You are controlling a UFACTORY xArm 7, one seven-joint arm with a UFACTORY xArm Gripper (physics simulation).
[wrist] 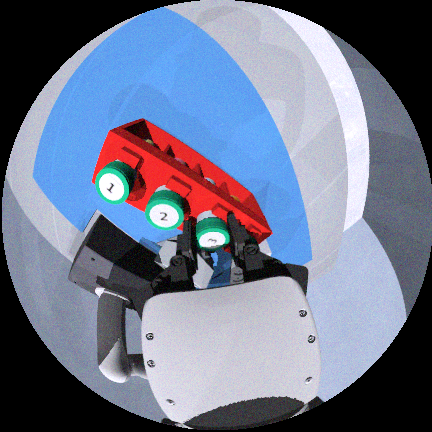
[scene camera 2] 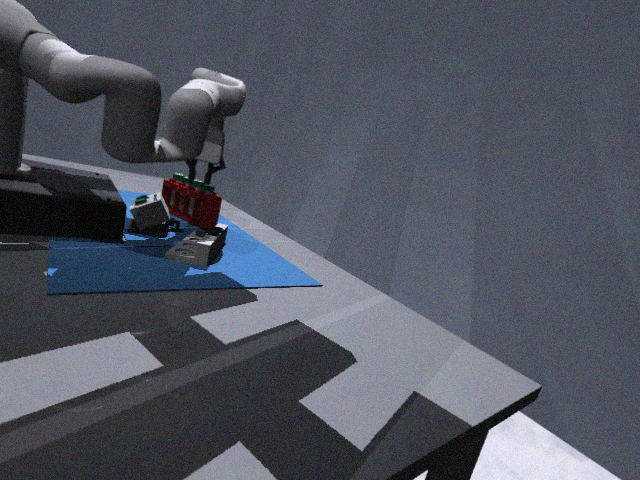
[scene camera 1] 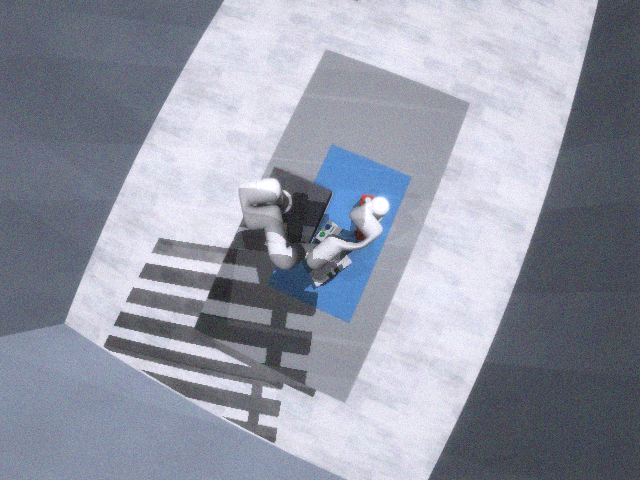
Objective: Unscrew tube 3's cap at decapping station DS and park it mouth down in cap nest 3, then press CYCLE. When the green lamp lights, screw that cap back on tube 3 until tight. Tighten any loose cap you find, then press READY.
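Frame: origin at the arm's base, x right, y ahead, z up, level; millimetres.
Seen in the pictures: gripper, fingertip midpoint: (wrist: 209, 227) (scene camera 2: 198, 184); arm's base at its link origin: (wrist: 112, 295) (scene camera 1: 280, 202).
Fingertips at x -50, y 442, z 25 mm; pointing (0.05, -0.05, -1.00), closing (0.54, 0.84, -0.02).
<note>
Offsets run from my fingertips to a thing's top centre. Level surfaces: height alone.
The red rack {dy -9, dx -20, dz -8 mm} (scene camera 2: 209, 210) (wrist: 117, 145) holds capped tubes. In the wrist view, white-topped green cap 1 {dy -25, dx -97, dz +10 mm} (wrist: 112, 187) and cap 2 {dy -14, dx -46, dz +10 mm} (wrist: 164, 213) sit on the rack's side left of the gripper. My gripper (scene camera 2: 200, 178) (wrist: 209, 227) is shut on cap 3 {dy -3, dx +5, dz +11 mm} (wrist: 213, 240), a finger on each side of it, at the rack. Whether cap 3 is seated or loose cannot be told. Cap 4 is not visible in the wrist view. The grey-white button box {dy -156, dx +115, dz -27 mm} (scene camera 2: 152, 212) has a green button {dy -183, dx +131, dz -37 mm} (scene camera 1: 322, 234) and a blue button {dy -171, dx +87, dz -37 mm} (scene camera 1: 328, 226). The pale nest block {dy -90, dx +280, dz -58 mm} (scene camera 2: 193, 248) stands nearby; its lamp state is unclear.
The rack, button box and nest block stand close together on the blue mat {dz -111 mm} (scene camera 1: 361, 165) (scene camera 2: 248, 276) (wrist: 200, 75). The dark arm base block (scene camera 1: 292, 186) (scene camera 2: 62, 217) stands beside them. The grey table {dz -114 mm} (scene camera 1: 387, 98) extends around the mat. The forearm partly covers the stations from above.
</note>
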